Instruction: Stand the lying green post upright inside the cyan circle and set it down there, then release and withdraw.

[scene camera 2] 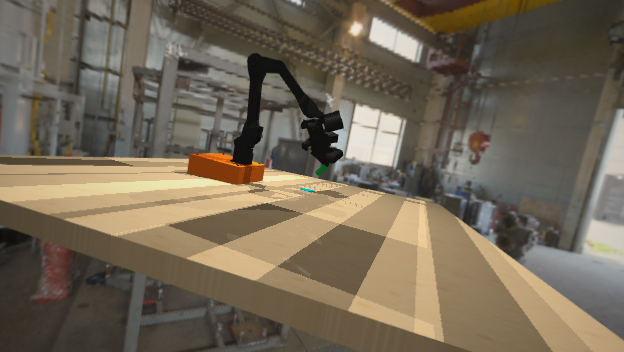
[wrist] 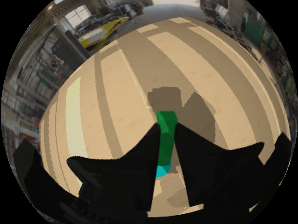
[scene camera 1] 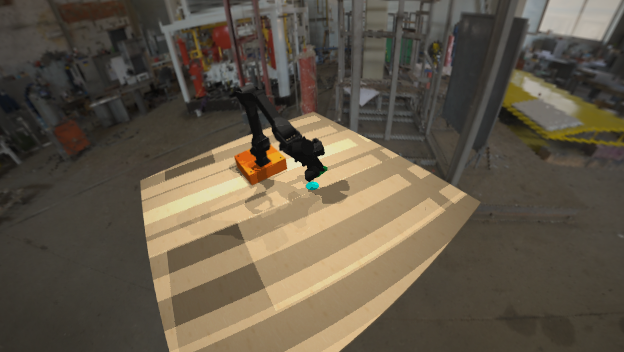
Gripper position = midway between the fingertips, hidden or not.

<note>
The gripper (scene camera 2: 326,165) carries a post (wrist: 168,120).
The gripper shows as well in the wrist view (wrist: 166,126).
</note>
